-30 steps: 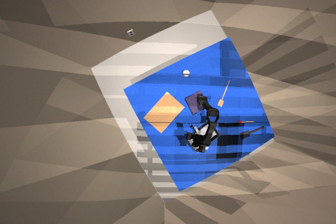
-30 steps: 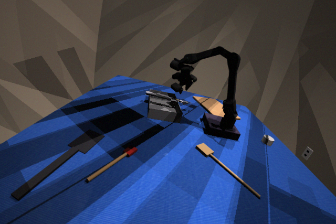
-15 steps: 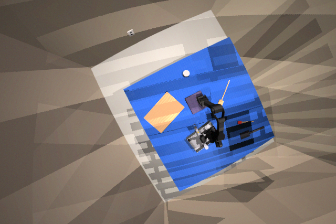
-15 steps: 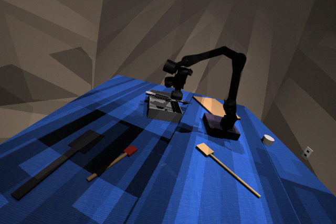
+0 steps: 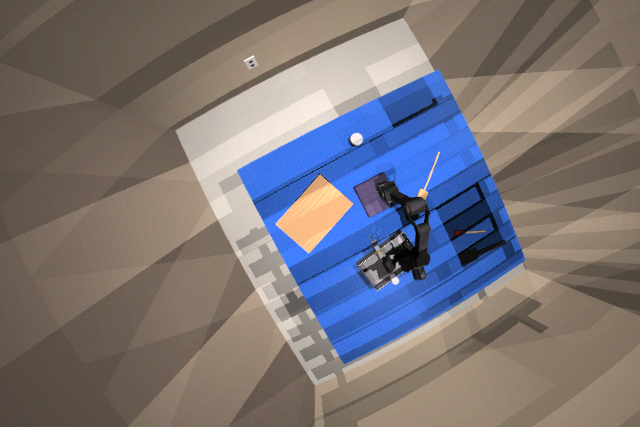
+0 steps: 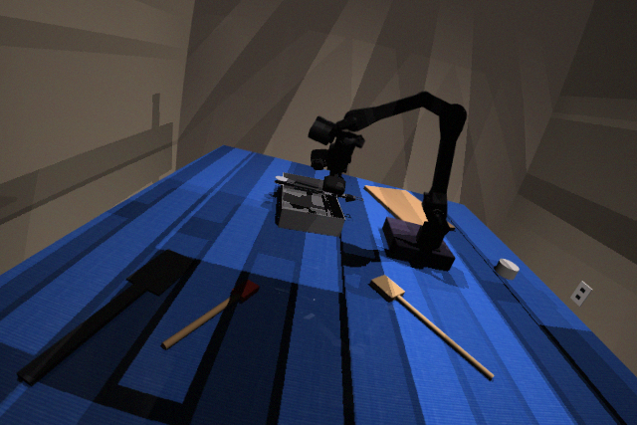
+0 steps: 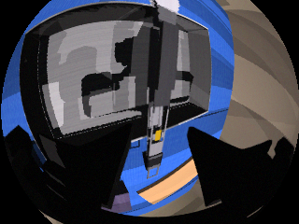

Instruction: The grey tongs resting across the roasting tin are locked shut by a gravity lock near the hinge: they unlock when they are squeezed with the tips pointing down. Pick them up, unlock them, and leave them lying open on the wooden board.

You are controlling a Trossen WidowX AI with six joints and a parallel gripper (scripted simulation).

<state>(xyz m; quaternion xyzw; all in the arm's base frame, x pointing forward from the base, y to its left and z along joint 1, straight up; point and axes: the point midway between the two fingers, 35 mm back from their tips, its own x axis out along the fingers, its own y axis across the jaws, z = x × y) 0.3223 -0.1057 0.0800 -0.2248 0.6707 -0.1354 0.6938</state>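
Right now the yellow lock piece is 20 mm behind my gripper tip, 20 mm to the right of it and 30 mm below it. Round my gripper tip: red-headed spatula 110 mm ahead, 510 mm to the left, 90 mm below; then roasting tin 60 mm ahead, 20 mm to the left, 70 mm below; then board 330 mm behind, 260 mm to the right, 90 mm below.
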